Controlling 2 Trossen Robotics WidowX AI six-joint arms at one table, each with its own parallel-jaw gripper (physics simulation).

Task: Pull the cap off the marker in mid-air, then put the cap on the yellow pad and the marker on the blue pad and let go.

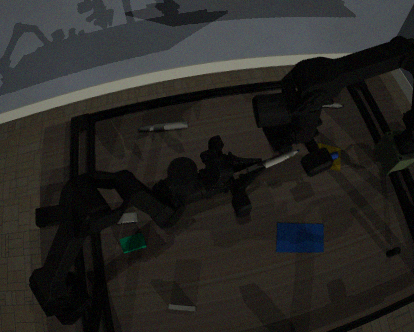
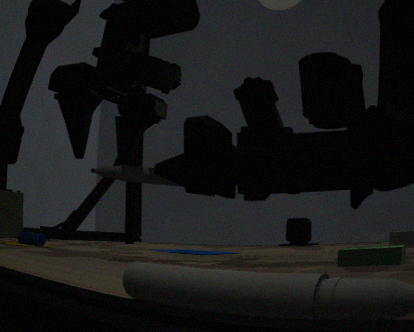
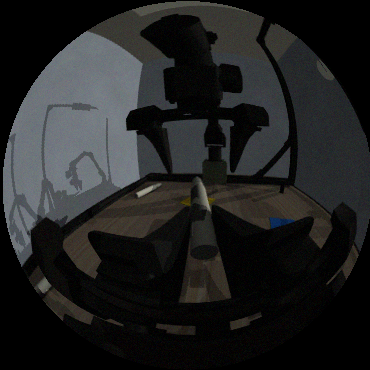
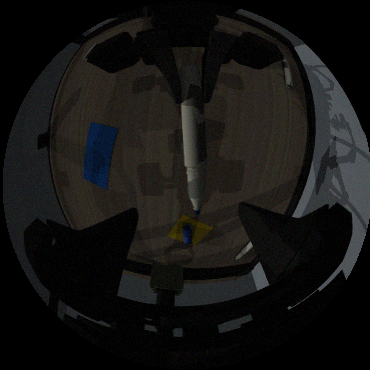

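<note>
The white marker is uncapped, in mid-air and roughly level, its blue tip pointing away from my left gripper, which is shut on its rear part. The blue cap lies on its side on the yellow pad. My right gripper is open and empty, pointing down near the marker's tip, above the table. The blue pad lies flat on the table.
A loose pen lies near the table edge. Another white pen lies beyond the yellow pad. A green block lies by the left arm. A small dark object stands at the right.
</note>
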